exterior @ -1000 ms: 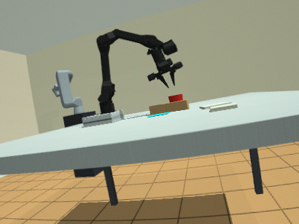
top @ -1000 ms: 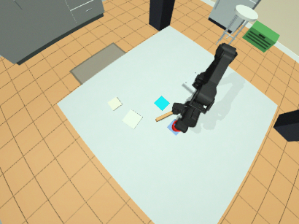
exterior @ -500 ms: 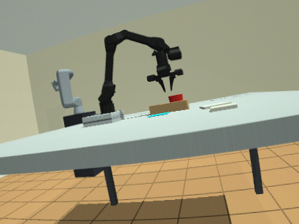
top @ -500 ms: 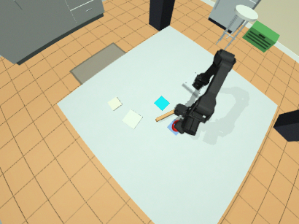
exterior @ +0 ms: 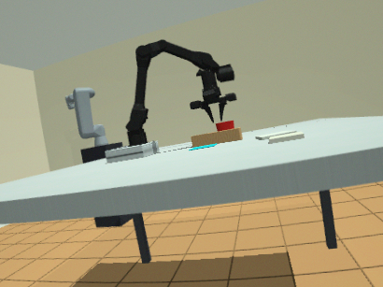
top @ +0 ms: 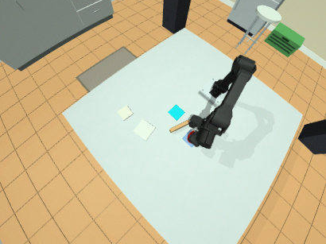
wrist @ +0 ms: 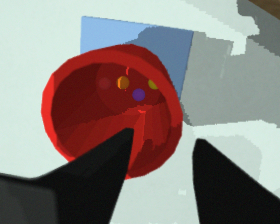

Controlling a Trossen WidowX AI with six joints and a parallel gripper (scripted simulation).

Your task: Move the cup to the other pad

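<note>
Now: gripper tip 3 cm short of the red cup and 4 cm above it. The rest, counted from my gripper tip: bright cyan pad (3 cm behind, 19 cm to the right, 9 cm below); pale blue pad (3 cm ahead, 9 cm below); wooden block (10 cm to the right, 7 cm below).
</note>
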